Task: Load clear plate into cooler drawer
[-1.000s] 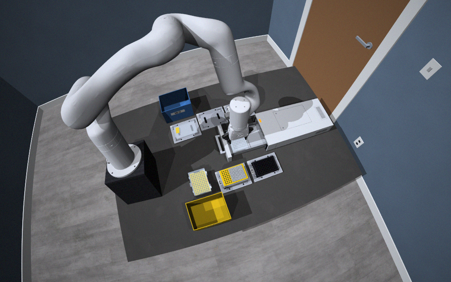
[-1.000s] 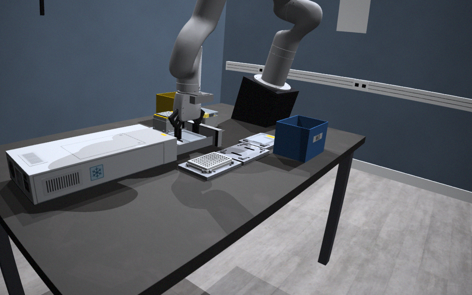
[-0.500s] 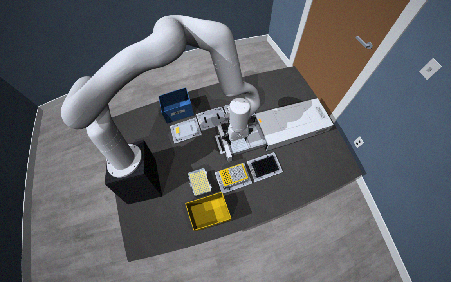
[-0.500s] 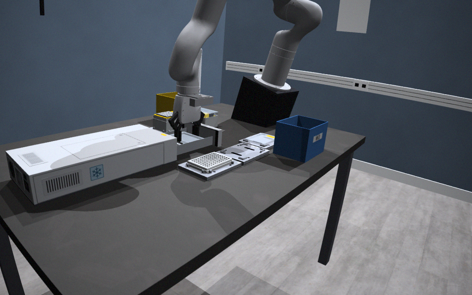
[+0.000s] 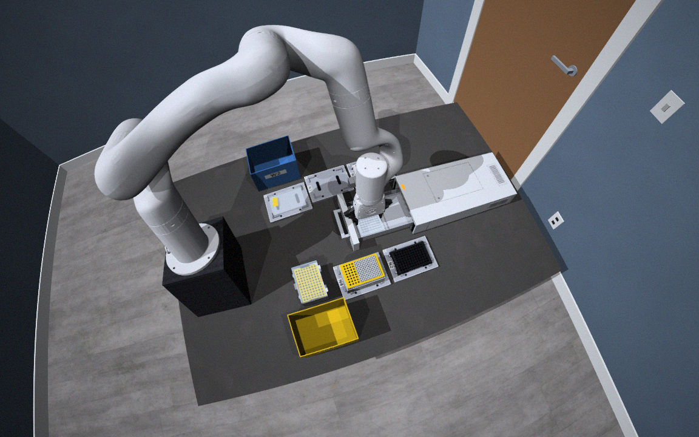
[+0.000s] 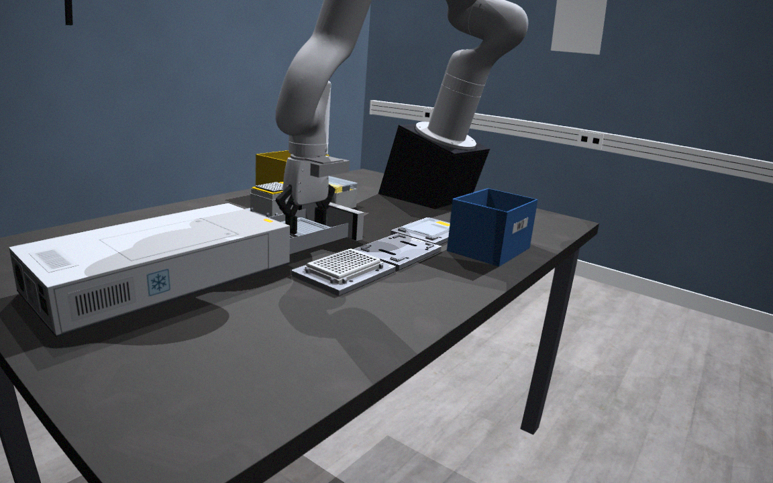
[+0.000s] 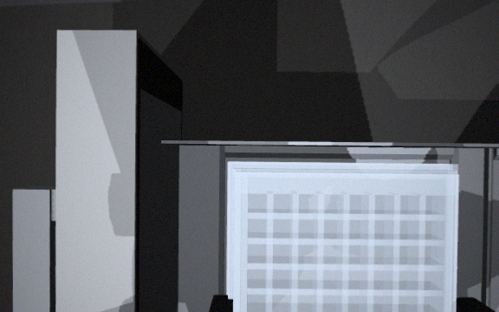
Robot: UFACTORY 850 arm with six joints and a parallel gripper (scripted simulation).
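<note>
My gripper is now 1 cm above the clear plate. Also, from my hand: black plate: 9 cm ahead, 19 cm to the right, 2 cm below; then white cooler: 19 cm ahead, 1 cm above; then drawer: 3 cm ahead.
</note>
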